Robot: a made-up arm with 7 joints.
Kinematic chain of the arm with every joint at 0, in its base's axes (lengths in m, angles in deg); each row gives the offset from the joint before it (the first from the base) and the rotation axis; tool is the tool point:
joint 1: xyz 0 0 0 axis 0 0.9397 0.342
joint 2: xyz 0 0 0 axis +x
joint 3: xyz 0 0 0 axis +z
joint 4: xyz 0.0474 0 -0.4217 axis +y
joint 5: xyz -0.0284 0 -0.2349 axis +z
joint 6: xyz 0 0 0 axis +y
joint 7: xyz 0 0 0 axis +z
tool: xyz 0 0 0
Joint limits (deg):
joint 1: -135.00..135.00
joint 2: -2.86..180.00
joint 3: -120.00..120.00
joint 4: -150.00..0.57
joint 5: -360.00..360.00
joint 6: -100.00..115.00
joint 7: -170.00..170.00
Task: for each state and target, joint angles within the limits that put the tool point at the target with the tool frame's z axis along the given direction. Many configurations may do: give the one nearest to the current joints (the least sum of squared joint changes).
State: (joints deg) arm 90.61 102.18 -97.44 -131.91 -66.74 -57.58 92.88
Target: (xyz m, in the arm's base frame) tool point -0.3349 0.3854 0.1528 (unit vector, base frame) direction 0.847 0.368 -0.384
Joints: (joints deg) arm 89.34 102.98 -93.18 -89.48 -75.23 -27.59 92.88
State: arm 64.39 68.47 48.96 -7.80 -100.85 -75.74 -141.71
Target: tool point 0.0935 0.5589 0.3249 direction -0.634 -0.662 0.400
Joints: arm 31.22 110.10 81.85 -31.65 -109.51 -67.72 -141.71
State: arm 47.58 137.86 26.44 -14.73 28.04 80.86 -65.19
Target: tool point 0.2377 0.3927 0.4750 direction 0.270 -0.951 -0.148
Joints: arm 26.52 141.25 36.25 -17.50 34.21 62.68 -65.19
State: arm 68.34 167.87 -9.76 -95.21 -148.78 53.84 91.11
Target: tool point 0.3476 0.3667 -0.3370 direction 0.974 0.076 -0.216
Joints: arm 116.82 180.00 -9.83 -61.91 -197.11 100.08 91.11
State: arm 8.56 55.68 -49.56 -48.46 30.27 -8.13 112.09
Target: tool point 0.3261 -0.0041 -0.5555 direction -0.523 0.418 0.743
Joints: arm -26.60 17.59 -70.81 -40.34 29.67 -0.52 112.09
